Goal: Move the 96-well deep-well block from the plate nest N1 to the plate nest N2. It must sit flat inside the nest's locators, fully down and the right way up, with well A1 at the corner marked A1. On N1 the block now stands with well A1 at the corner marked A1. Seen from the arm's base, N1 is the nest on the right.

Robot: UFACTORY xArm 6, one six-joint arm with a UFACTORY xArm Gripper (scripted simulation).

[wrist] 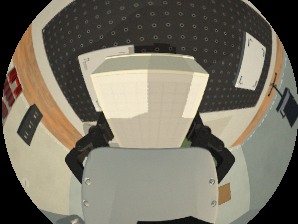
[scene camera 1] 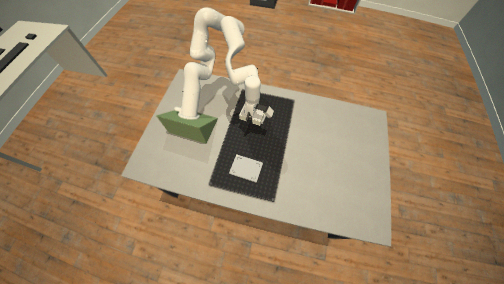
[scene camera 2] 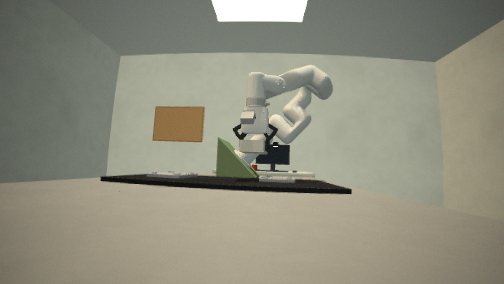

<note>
In view: my gripper (scene camera 2: 254,150), a deep-well block (wrist: 149,100), a plate nest (wrist: 251,62) and a plate nest (wrist: 96,58).
My gripper shows as well in the wrist view (wrist: 149,106).
</note>
